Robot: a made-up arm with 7 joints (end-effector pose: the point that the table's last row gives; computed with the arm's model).
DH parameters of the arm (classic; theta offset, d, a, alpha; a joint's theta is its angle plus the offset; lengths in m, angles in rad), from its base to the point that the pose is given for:
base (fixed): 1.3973 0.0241 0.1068 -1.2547
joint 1: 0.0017 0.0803 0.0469 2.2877
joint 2: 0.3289 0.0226 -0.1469 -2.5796
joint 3: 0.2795 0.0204 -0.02 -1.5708
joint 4: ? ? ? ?
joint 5: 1.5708 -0.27 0 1.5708
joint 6: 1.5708 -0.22 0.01 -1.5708
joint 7: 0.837 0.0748 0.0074 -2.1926
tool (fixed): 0.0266 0.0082 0 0
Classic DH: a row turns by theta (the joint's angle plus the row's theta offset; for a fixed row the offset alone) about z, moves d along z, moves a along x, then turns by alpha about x.
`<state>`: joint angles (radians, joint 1 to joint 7).
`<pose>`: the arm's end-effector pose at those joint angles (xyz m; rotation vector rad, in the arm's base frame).
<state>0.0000 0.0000 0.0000 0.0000 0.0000 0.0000 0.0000</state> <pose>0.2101 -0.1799 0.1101 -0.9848 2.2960 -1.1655</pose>
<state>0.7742 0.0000 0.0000 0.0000 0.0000 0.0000 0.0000</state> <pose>0.2805 -0.0101 0.2325 -1.5639 1.7682 -1.9141</pose>
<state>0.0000 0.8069 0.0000 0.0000 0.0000 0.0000 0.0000</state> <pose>0.3297 -0.0290 -0.0443 -0.9998 2.0228 -0.2299</pose>
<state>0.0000 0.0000 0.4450 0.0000 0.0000 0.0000 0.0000</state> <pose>0.2100 -0.1217 0.1874 -1.1297 2.0753 -1.7205</pose>
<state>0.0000 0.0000 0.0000 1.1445 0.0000 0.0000 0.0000</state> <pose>-0.1063 -0.3111 0.1101 -0.4467 -2.6488 1.3661</pose>
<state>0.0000 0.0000 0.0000 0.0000 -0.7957 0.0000 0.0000</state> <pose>0.2101 -0.1609 -0.0752 -0.6575 2.4127 -0.1737</pose>
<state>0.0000 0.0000 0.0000 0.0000 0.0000 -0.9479 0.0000</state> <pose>0.1573 -0.1799 0.0728 -0.2910 1.5195 -1.2563</pose>
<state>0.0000 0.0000 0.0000 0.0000 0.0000 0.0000 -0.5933</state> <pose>0.2045 -0.1782 0.1101 -0.2914 2.6742 -1.3691</pose>
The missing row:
joint 4: 0 -0.02 0.05 1.5708
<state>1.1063 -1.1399 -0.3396 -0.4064 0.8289 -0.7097 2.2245</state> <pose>0.1246 0.3902 0.1640 1.5752 0.8804 -0.1665</pose>
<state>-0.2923 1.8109 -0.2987 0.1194 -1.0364 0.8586 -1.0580</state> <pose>0.2632 0.4794 0.1546 -2.0003 0.9596 1.6379</pose>
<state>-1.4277 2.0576 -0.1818 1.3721 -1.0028 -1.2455 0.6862</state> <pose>0.1842 0.3560 0.3593 1.4864 1.5046 2.0416</pose>
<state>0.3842 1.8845 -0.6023 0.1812 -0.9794 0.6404 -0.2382</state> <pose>0.1097 0.5486 -0.1029 -1.4126 0.7435 2.5000</pose>
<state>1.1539 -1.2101 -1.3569 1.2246 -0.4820 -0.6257 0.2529</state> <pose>-0.2288 -0.0543 0.2833 0.6738 1.0576 -1.9424</pose>
